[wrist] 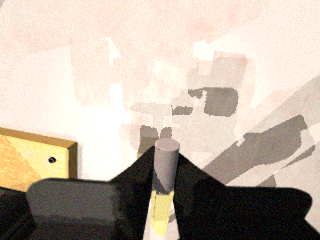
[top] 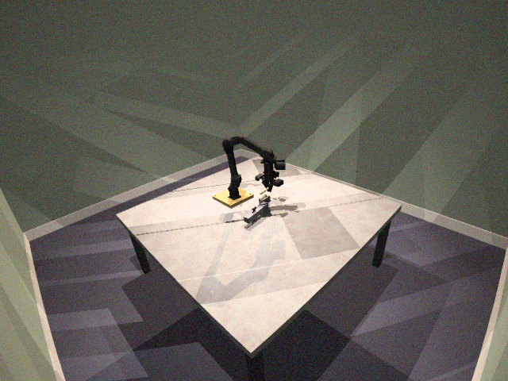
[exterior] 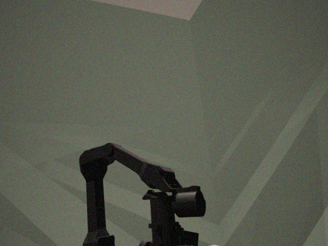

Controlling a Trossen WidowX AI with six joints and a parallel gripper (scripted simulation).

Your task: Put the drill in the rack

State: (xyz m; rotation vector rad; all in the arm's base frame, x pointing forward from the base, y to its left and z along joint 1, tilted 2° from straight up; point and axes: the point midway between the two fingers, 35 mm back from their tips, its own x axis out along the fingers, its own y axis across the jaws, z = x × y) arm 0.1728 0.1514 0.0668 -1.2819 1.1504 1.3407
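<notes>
Right now the rack is 50 mm to the right of my gripper tip and 40 mm below it. Round my gripper tip: grey fixture (200 mm to the right, 100 mm ahead, 20 mm below); small dark part (230 mm to the right, 100 mm ahead).
</notes>
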